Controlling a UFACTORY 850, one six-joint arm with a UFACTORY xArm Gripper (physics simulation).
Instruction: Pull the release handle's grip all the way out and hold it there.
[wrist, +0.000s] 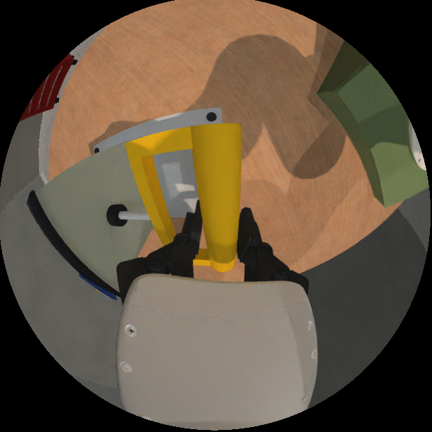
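The release handle's yellow grip (217, 185) is a thick round bar in the middle of the wrist view, joined to a yellow frame on its left. A grey mounting plate (160, 121) with black bolts lies behind it. A pale rod with a black collar (117, 215) runs toward the frame from the left. My gripper (220, 215) is shut on the near part of the yellow grip, with one black finger on each side of the bar. The grip's far end reaches beyond the fingertips. Part of the plate is hidden behind the grip.
A wooden table top (150, 65) lies below, with dark shadows on it. A green angular block (370, 110) stands at the right. A red slatted object (49, 90) is at the upper left. A grey-green panel (85, 195) with a black curved edge strip (60, 250) is at the left.
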